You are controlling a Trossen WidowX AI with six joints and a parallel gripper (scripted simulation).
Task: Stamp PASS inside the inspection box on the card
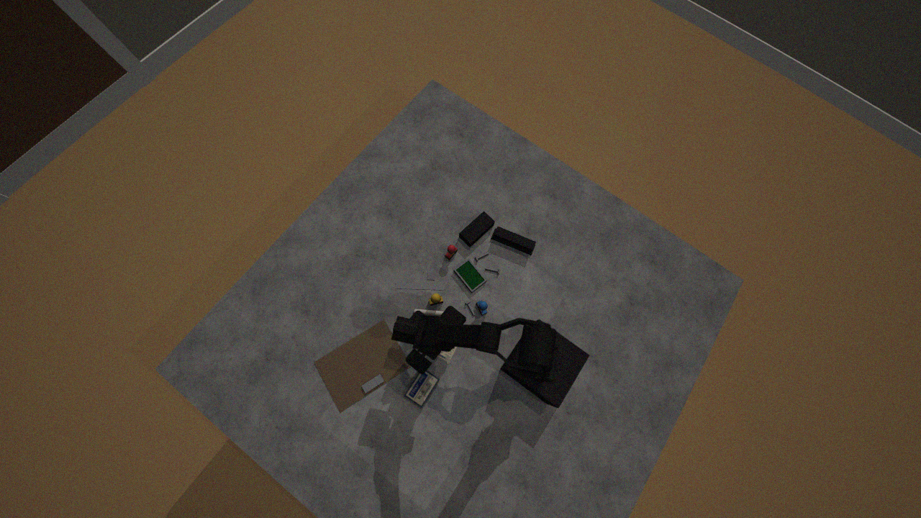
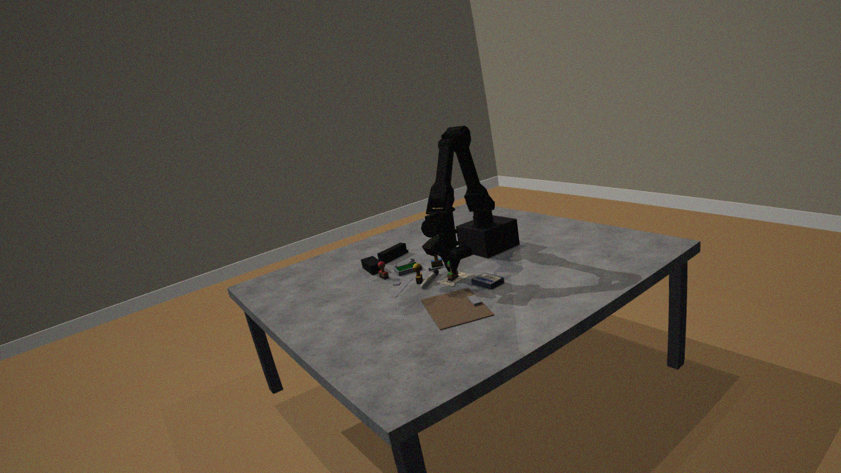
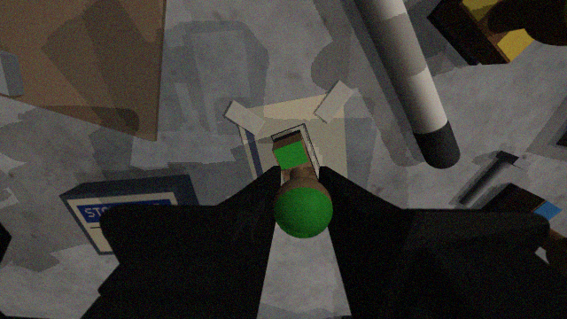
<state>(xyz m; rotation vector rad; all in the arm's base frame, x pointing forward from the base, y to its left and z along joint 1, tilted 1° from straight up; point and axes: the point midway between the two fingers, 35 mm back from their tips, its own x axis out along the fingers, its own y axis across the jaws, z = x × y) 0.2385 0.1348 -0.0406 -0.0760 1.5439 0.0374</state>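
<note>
The green-knobbed stamp lies right at my gripper tip. From my gripper tip the other things lie so: cream card: 3 cm below, 1 cm behind; white marker: 7 cm to the right, 4 cm ahead, 2 cm below; yellow-knobbed stamp: 8 cm to the right, 8 cm ahead, 1 cm below.
</note>
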